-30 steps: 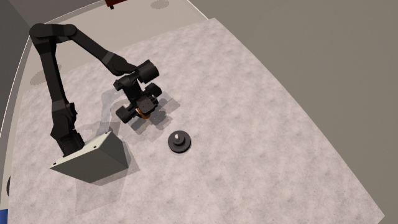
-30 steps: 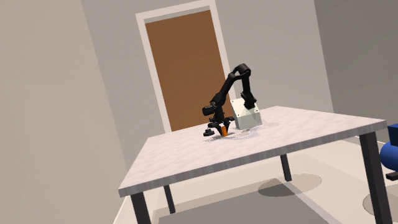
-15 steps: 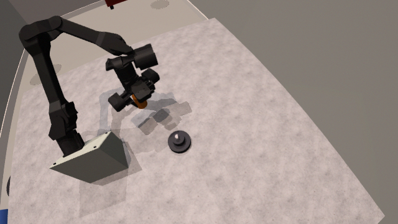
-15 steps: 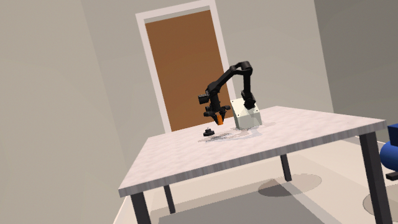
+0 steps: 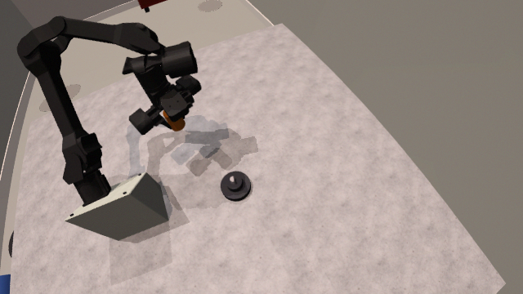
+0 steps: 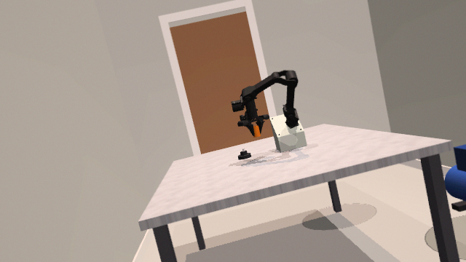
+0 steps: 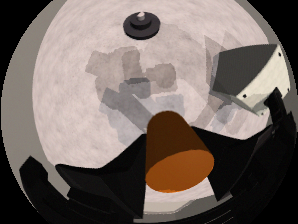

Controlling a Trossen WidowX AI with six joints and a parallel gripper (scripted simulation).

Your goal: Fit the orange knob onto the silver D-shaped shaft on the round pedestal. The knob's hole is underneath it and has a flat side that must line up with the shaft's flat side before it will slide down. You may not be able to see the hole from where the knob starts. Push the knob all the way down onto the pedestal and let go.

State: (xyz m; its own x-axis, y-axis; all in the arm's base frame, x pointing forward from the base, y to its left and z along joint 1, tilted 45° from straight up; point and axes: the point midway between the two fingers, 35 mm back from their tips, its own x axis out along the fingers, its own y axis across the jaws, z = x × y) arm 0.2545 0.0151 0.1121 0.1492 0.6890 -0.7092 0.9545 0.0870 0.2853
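My gripper tip is 4 cm below the orange knob. From my gripper tip the other things lie so: black round pedestal 6 cm ahead, 18 cm to the right, 11 cm below.
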